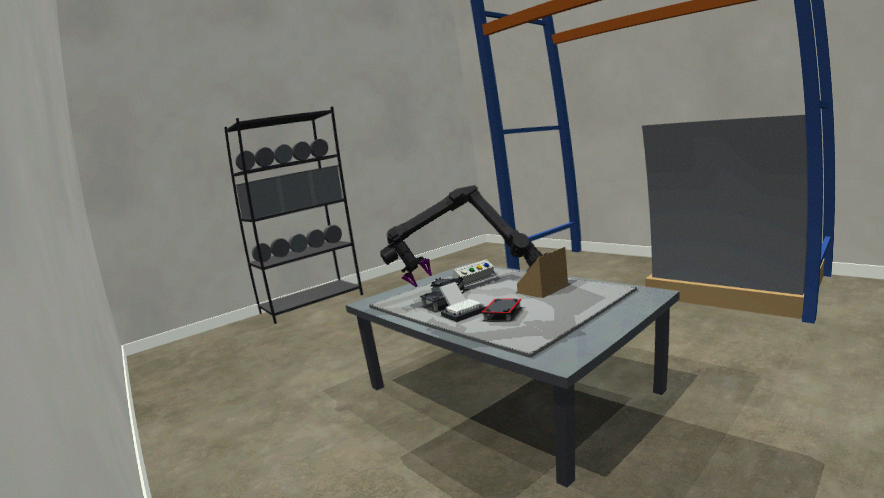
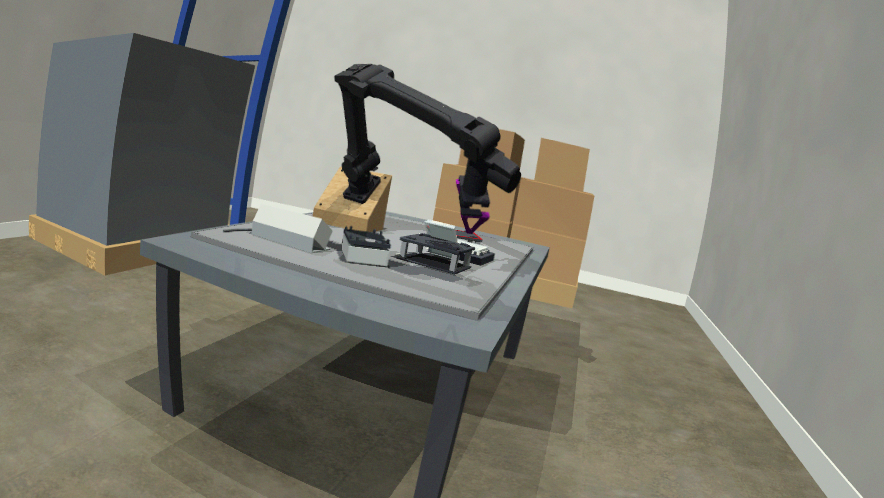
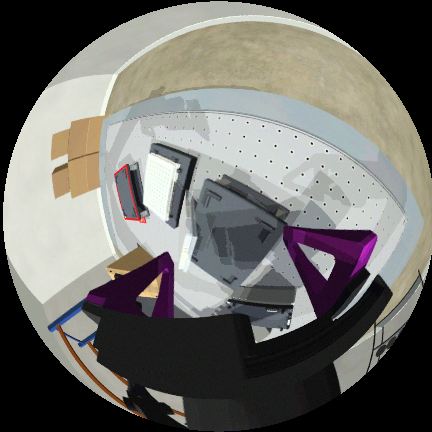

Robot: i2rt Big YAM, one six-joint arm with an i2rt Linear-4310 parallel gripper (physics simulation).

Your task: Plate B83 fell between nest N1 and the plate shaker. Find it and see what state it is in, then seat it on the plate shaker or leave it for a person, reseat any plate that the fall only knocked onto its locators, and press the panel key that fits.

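Frame: origin at the arm's base, x back, y right, z up, level; centimetres.
Seen in the pictures: gripper, fingertip midpoint: [image 1: 423, 281] [image 2: 467, 220] [image 3: 227, 246]; arm's base, link origin: [image 1: 539, 264] [image 2: 362, 189].
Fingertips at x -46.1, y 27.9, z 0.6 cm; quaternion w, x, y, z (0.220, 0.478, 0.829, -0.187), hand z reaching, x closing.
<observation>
Pixels of each thing's top centre, then the offset from my fingertips to it. Level surfaces: height alone.
- dark raised platform, top centre: [image 3: 220, 247] [image 2: 438, 239] [image 1: 441, 292] dx +7.2, dy -2.1, dz -6.9 cm
- white plate, top centre: [image 3: 154, 187] [image 2: 463, 243] [image 1: 463, 305] dx +5.7, dy -20.1, dz -9.3 cm
- white base, top centre: [image 3: 261, 312] [image 2: 365, 242] dx +20.7, dy +12.6, dz -9.2 cm
- key panel, top centre: [image 2: 293, 210] [image 1: 472, 264] dx +41.3, dy +17.4, dz -4.8 cm
- perforated mat, surface height: dz -13.2 cm
A pale plate [image 1: 452, 293] [image 2: 440, 230] [image 3: 188, 251] stands tilted in the gap between a dark raised platform [image 1: 431, 301] [image 2: 433, 241] [image 3: 215, 260] and the base of a white plate [image 1: 463, 305] [image 3: 159, 187]. Its label is not readable, and its lower edge is hard to make out. The white plate lies on its dark nest [image 1: 454, 314] [image 3: 185, 175]. A dark-topped device on a white base [image 2: 366, 254], seemingly the plate shaker, stands beside the raised platform. The key panel [image 1: 475, 270] [image 2: 287, 230] has coloured keys. My gripper [image 1: 423, 280] [image 3: 227, 246] is open and empty above the raised platform.
A red-edged stand [image 1: 502, 308] [image 3: 128, 194] stands beyond the white plate. The arm's wooden base block [image 1: 544, 275] [image 2: 355, 204] [image 3: 131, 265] stands at the mat's edge. The perforated mat [image 1: 556, 327] [image 2: 433, 293] [image 3: 260, 135] lies on the table [image 1: 593, 352] [image 2: 371, 321].
</observation>
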